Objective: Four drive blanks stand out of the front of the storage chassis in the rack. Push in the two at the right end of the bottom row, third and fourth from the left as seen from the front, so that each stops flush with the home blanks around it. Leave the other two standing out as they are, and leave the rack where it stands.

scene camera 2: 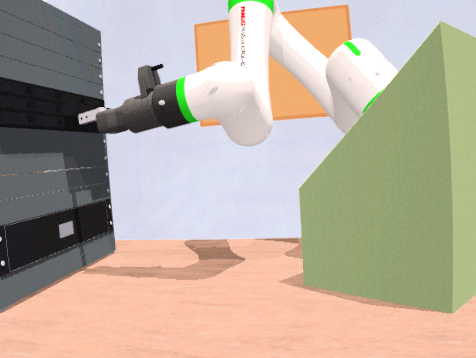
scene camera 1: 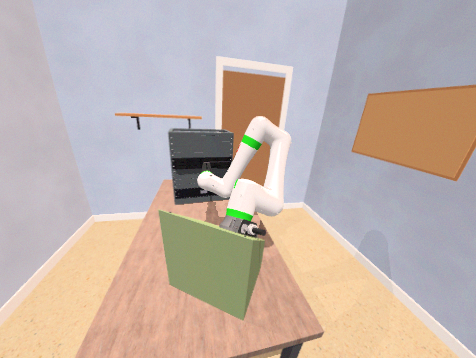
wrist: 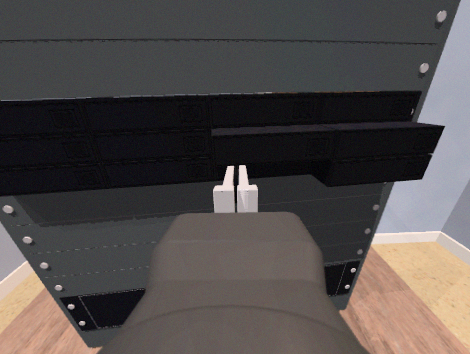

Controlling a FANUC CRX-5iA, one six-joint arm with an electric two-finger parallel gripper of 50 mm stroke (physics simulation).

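Places are measured from the arm's base along level axes (x ahead, y left, z up), in metres.
Where they show: gripper, fingertip midpoint: (scene camera 2: 80, 119) (wrist: 236, 176); arm's base, link origin: (scene camera 1: 234, 231).
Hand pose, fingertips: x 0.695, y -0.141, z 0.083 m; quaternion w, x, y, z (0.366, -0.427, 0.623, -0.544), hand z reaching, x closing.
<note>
Things, the pixels of their centre, and the offset from my fingertips. "*": a spot on its surface instead. Level surfaces: height alone.
- storage chassis, surface spot: (wrist: 145, 115) * dx +0.050, dy +0.069, dz +0.053 m
- bottom-row fourth blank, body centre: (wrist: 341, 153) (scene camera 2: 88, 126) dx +0.021, dy -0.153, dz -0.004 m
- bottom-row third blank, surface spot: (wrist: 285, 168) * dx +0.017, dy -0.065, dz -0.009 m
- middle-row third blank, body centre: (wrist: 258, 135) (scene camera 2: 65, 112) dx +0.048, dy -0.046, dz +0.025 m
- wooden table, surface height: dz -0.352 m
- black panel, body centre: (wrist: 223, 292) (scene camera 2: 64, 229) (scene camera 1: 203, 191) dx +0.057, dy +0.008, dz -0.242 m
The storage chassis (wrist: 145, 115) is a black band of blanks in the grey rack (scene camera 1: 202, 145) (scene camera 2: 50, 45) (wrist: 280, 67). In the wrist view the bottom-row fourth blank (wrist: 375, 170) stands out at the right end. The bottom-row third blank (wrist: 285, 168) sits back from it in shadow, about level with the home blanks to its left; exact flushness is unclear. Above, the middle-row third blank (wrist: 270, 147) and fourth blank (wrist: 382, 141) stand out. My gripper (scene camera 2: 80, 119) (wrist: 236, 176) is shut and empty, its tips before the left part of the bottom-row third blank; contact cannot be told.
A green slanted block (scene camera 1: 210, 265) (scene camera 2: 380, 200) stands on the wooden table (scene camera 1: 130, 300) (scene camera 2: 200, 315), on the far side of the arm from the rack. A black panel (scene camera 2: 35, 240) (wrist: 110, 310) is low in the rack. Grey panels (wrist: 100, 230) lie below the chassis.
</note>
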